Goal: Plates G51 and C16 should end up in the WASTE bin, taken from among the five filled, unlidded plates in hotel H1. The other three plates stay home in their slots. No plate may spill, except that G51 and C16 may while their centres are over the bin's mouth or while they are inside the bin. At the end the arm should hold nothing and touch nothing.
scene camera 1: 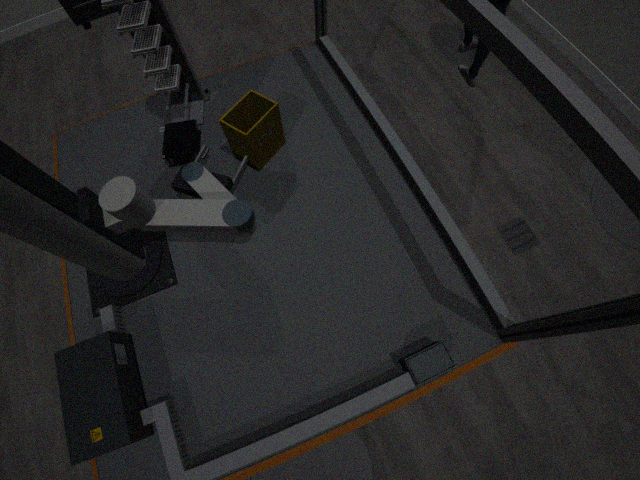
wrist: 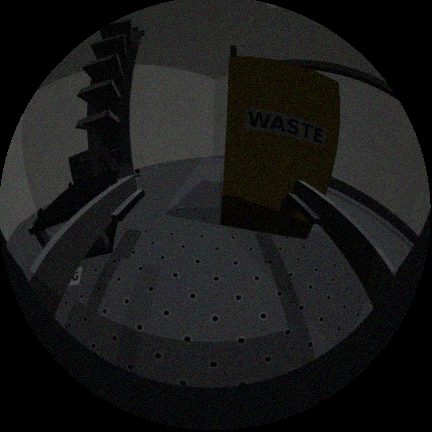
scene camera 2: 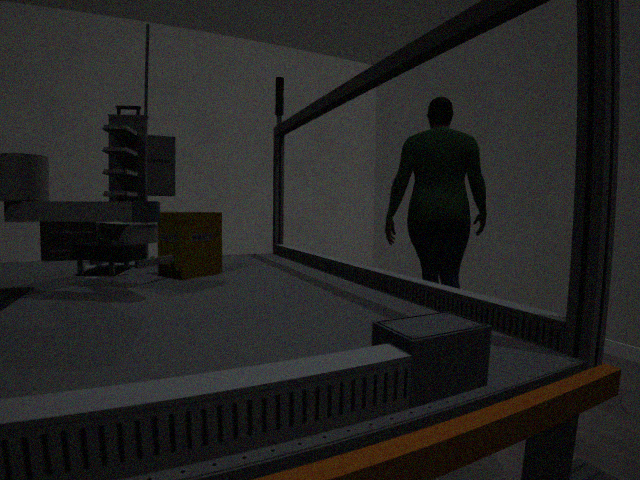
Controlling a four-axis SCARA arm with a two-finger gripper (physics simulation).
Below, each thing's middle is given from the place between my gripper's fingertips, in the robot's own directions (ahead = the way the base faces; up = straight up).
The dark cabinet (scene camera 1: 92, 385) is 57 cm behind my hand and 63 cm to the right of it.
